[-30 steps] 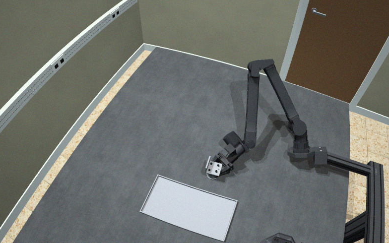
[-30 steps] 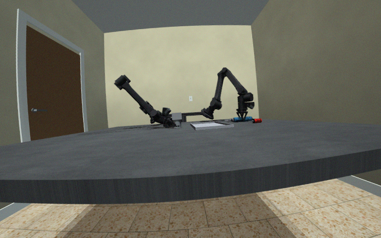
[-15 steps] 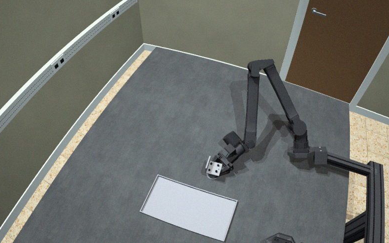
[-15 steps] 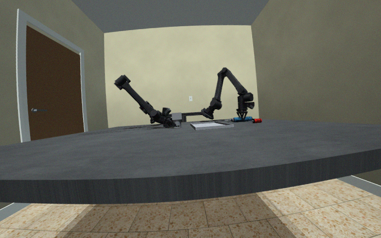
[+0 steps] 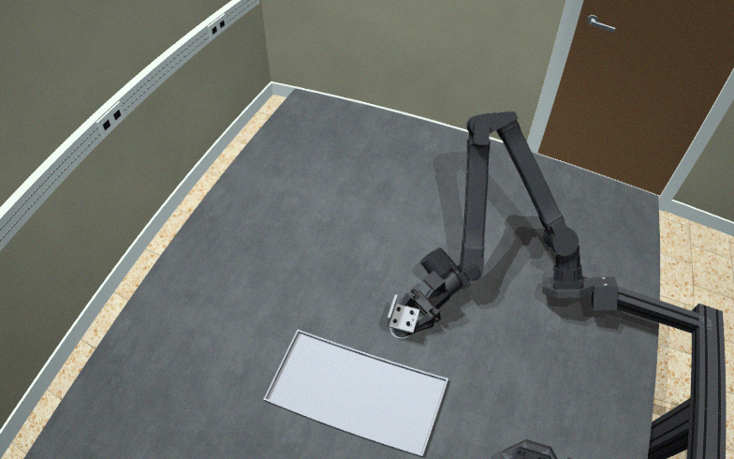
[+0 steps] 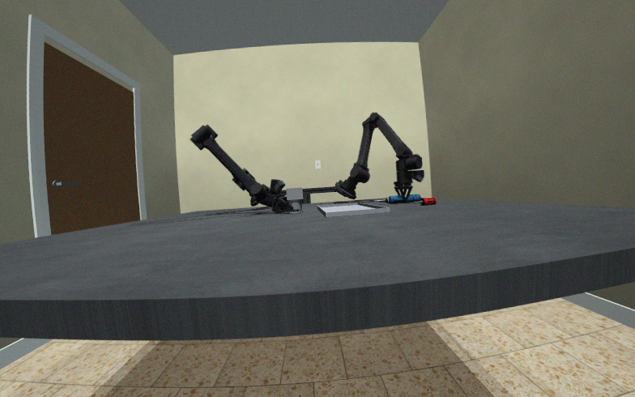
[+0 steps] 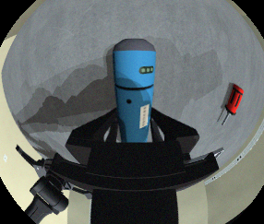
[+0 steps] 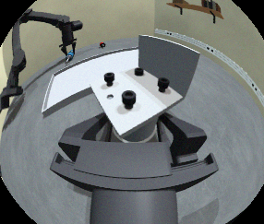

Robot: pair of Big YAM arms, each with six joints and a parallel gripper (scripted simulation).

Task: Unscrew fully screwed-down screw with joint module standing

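Right now the grey bracket is 50 mm above my right hand. From my right hand the other things lie so: flat white tray: 40 mm ahead, 220 mm to the left, 20 mm below; then red-handled screwdriver: 100 mm ahead, 550 mm to the left, 10 mm below.
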